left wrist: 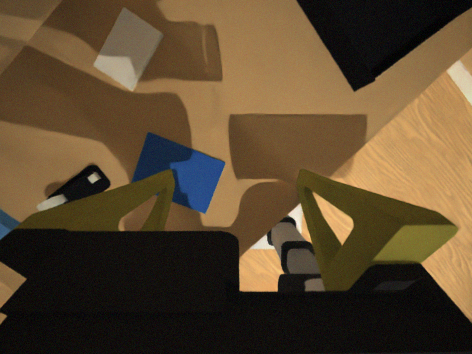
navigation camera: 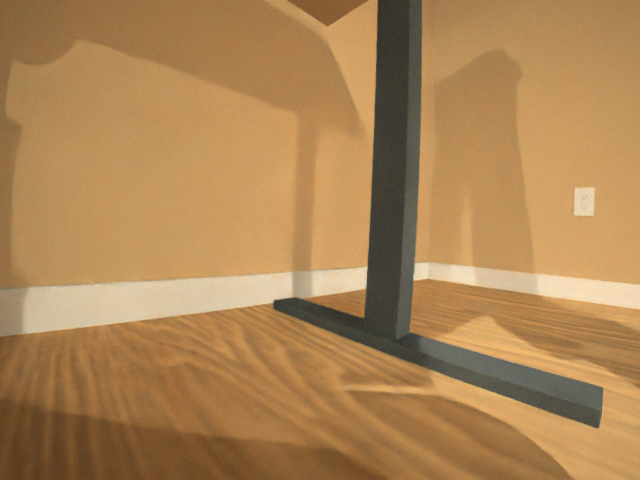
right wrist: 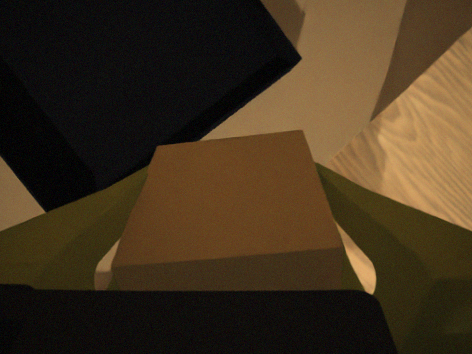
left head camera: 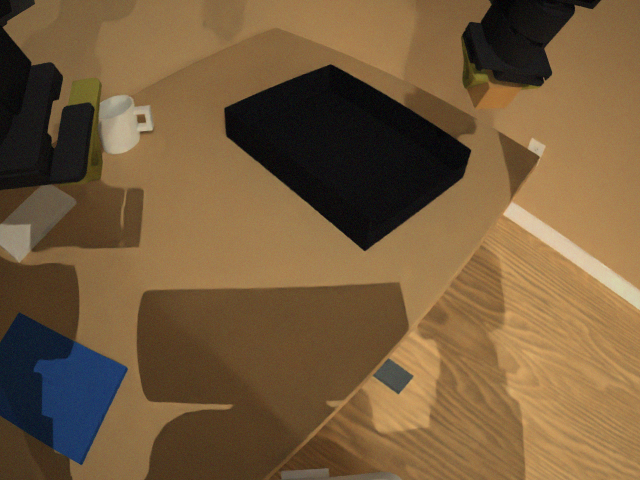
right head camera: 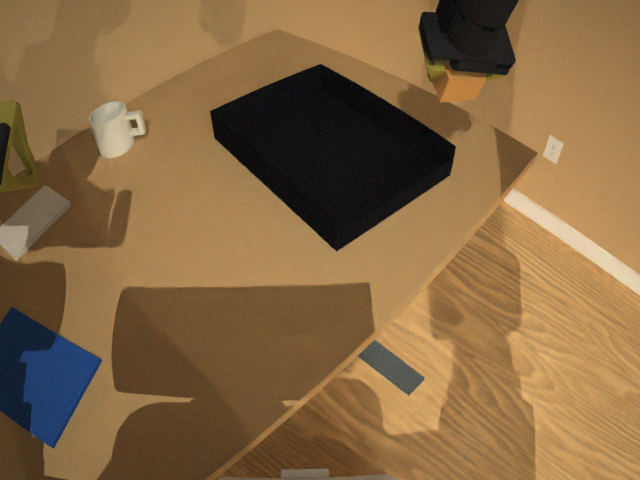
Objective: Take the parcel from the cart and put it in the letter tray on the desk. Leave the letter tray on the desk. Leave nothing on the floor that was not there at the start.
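Frame: origin at the left arm's base, x right, y ahead, z up, level; metres.
Seen in the pictures: left gripper, fingertip midpoint: (left wrist: 235,176) (left head camera: 46,176); right gripper, fingertip midpoint: (right wrist: 235,177) (left head camera: 482,86).
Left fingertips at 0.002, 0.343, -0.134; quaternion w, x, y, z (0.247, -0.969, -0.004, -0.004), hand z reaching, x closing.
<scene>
Pixels of each thing's middle, then the offset from my left fingertips to it, as dx, dy, dz. "spot": a spot on its surface instead. Level surfaces: height alone.
- brown box-shaped parcel, body centre: (right wrist: 237,249) (right head camera: 456,73) (left head camera: 491,81) +0.451, +0.233, -0.064
- black letter tray, body centre: (right head camera: 327,138) (left head camera: 345,138) +0.300, +0.389, -0.293
- desk, surface height: dz -0.326
- white mug, body centre: (left head camera: 123,121) (right head camera: 117,127) -0.106, +0.461, -0.278
- white block, body centre: (left head camera: 32,219) (right head camera: 30,220) (left wrist: 128,50) -0.256, +0.263, -0.321
- blue flat square, surface spot: (left head camera: 82,392) (right head camera: 59,381) (left wrist: 202,178) spot: -0.083, -0.046, -0.318
- small black object, body centre: (left wrist: 69,194) -0.410, -0.082, -0.291
- dark desk leg, surface spot: (navigation camera: 392,170) spot: +0.341, +0.554, -0.930
The brown box-shaped parcel (left head camera: 493,96) (right head camera: 460,87) (right wrist: 230,200) is held between the fingers of my right gripper (left head camera: 498,85) (right head camera: 461,74) (right wrist: 235,177), which is shut on it. It hangs above the desk beyond the tray's right side in the head views. The black letter tray (left head camera: 341,155) (right head camera: 330,155) (left wrist: 370,35) (right wrist: 125,70) lies on the desk (left head camera: 206,248) (right head camera: 206,248) (left wrist: 265,75) (right wrist: 345,65); nothing shows inside it. My left gripper (left wrist: 235,176) is open and empty, over the desk's left part and edge. The cart does not show in any view.
A white mug (left head camera: 119,125) (right head camera: 112,130), a white block (left head camera: 41,211) (right head camera: 36,219) (left wrist: 129,49) and a blue flat square (left head camera: 82,392) (right head camera: 62,377) (left wrist: 200,175) are on the desk. A small black object (left wrist: 82,185) lies beside the blue square. A dark desk leg (navigation camera: 392,170) stands on the floor.
</scene>
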